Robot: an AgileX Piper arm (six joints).
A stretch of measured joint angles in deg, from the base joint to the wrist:
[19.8, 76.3, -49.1, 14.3, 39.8, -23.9]
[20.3, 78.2, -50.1, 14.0, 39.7, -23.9]
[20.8, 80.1, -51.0, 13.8, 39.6, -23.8]
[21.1, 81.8, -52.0, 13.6, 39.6, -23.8]
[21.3, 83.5, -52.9, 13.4, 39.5, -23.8]
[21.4, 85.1, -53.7, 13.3, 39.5, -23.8]
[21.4, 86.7, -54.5, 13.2, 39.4, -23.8]
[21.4, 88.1, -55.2, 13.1, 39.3, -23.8]
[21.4, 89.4, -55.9, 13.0, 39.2, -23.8]
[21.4, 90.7, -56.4, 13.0, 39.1, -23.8]
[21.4, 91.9, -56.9, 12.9, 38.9, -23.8]
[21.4, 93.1, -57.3, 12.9, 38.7, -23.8]
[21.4, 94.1, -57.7, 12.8, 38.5, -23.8]
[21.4, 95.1, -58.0, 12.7, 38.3, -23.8]
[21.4, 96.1, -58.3, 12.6, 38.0, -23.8]
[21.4, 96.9, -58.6, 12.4, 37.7, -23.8]
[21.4, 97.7, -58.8, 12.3, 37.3, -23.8]
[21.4, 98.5, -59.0, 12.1, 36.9, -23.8]
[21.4, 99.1, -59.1, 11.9, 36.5, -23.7]
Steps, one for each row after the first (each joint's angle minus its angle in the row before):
[0.5, 1.9, -1.0, -0.3, -0.1, 0.0]
[0.5, 1.9, -0.9, -0.2, -0.1, 0.1]
[0.3, 1.7, -1.0, -0.2, 0.0, 0.0]
[0.2, 1.7, -0.9, -0.2, -0.1, 0.0]
[0.1, 1.6, -0.8, -0.1, 0.0, 0.0]
[0.0, 1.6, -0.8, -0.1, -0.1, 0.0]
[0.0, 1.4, -0.7, -0.1, -0.1, 0.0]
[0.0, 1.3, -0.7, -0.1, -0.1, 0.0]
[0.0, 1.3, -0.5, 0.0, -0.1, 0.0]
[0.0, 1.2, -0.5, -0.1, -0.2, 0.0]
[0.0, 1.2, -0.4, 0.0, -0.2, 0.0]
[0.0, 1.0, -0.4, -0.1, -0.2, 0.0]
[0.0, 1.0, -0.3, -0.1, -0.2, 0.0]
[0.0, 1.0, -0.3, -0.1, -0.3, 0.0]
[0.0, 0.8, -0.3, -0.2, -0.3, 0.0]
[0.0, 0.8, -0.2, -0.1, -0.4, 0.0]
[0.0, 0.8, -0.2, -0.2, -0.4, 0.0]
[0.0, 0.6, -0.1, -0.2, -0.4, 0.1]

